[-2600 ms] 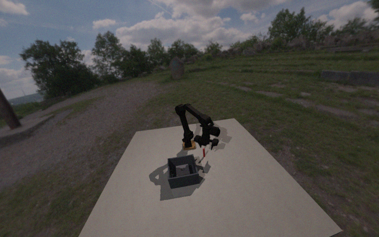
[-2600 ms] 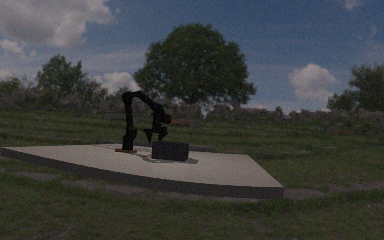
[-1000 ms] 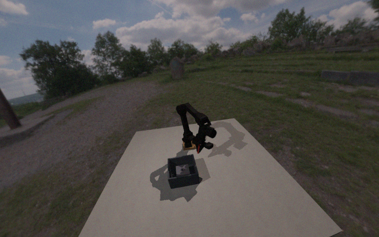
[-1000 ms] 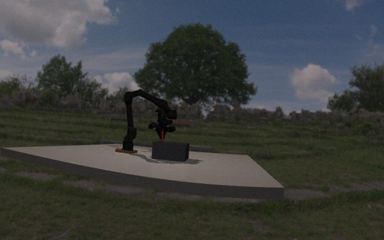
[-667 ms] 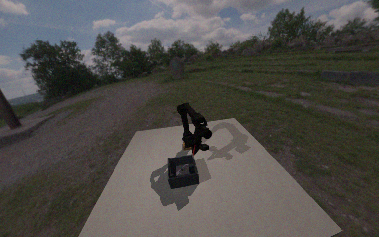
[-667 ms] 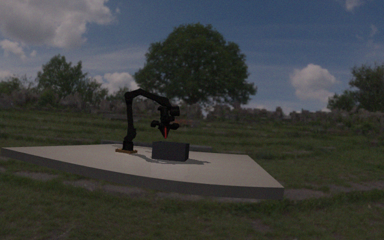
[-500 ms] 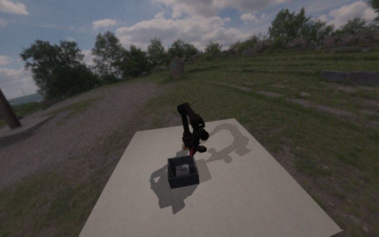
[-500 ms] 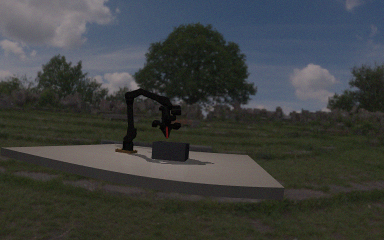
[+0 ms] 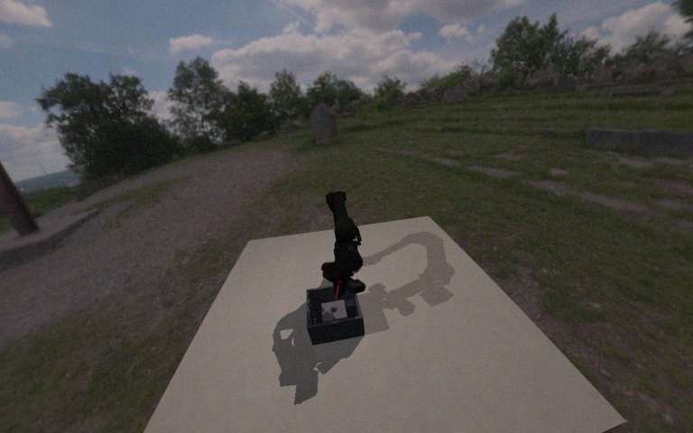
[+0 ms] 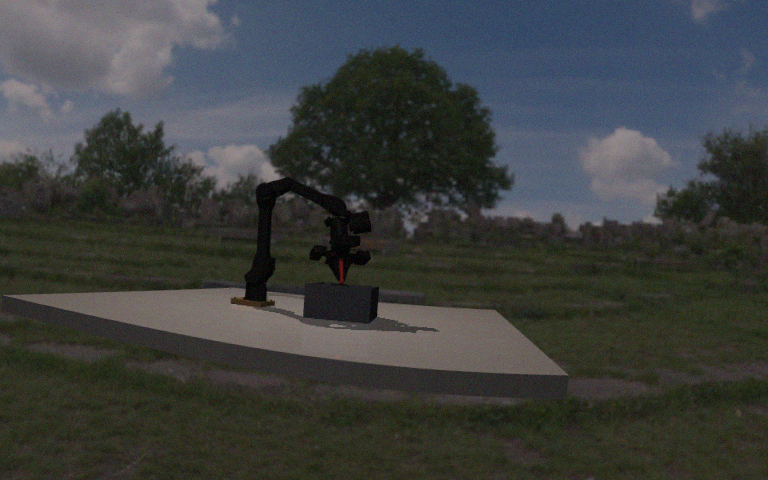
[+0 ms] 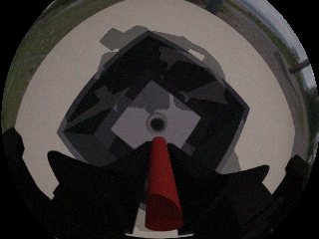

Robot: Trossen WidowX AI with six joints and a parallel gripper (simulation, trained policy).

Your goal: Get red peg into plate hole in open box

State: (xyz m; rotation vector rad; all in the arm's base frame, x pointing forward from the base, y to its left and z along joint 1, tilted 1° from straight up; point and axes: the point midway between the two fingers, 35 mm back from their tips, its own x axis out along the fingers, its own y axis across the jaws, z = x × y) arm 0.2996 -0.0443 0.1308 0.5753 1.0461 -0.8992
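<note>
Now: the red peg 3 cm above my gripper tip and 1 cm to the left of it. From my gripper tip the other things lie so: grey plate (6 cm below, 2 cm to the right, 1 cm ahead); dark box (8 cm below, 2 cm to the right, 1 cm ahead).
</note>
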